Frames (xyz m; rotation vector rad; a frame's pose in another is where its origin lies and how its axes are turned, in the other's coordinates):
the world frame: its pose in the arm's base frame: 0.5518 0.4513 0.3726 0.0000 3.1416 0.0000
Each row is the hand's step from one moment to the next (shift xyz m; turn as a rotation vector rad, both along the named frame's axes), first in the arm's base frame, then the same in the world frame.
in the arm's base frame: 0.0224 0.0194 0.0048 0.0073 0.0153 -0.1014
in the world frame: -0.0224 0.0194 -0.0048 -0.0073 0.0153 0.1014
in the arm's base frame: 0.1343 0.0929 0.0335 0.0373 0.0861 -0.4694
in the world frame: -0.1343 0.0929 -0.0335 -0.0373 0.0861 0.4694
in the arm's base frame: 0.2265 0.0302 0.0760 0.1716 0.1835 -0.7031
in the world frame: -0.2265 0.0302 -0.0760 -0.1716 0.1835 0.7031
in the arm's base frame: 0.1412 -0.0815 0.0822 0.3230 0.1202 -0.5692
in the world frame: -0.1412 -0.0815 -0.0822 -0.3230 0.1202 0.5692
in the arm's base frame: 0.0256 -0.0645 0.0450 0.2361 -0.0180 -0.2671
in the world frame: -0.0256 -0.0645 -0.0450 -0.2361 -0.0180 0.2671
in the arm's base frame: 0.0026 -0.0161 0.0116 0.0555 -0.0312 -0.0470
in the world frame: -0.0026 -0.0161 -0.0116 -0.0555 -0.0312 0.0470
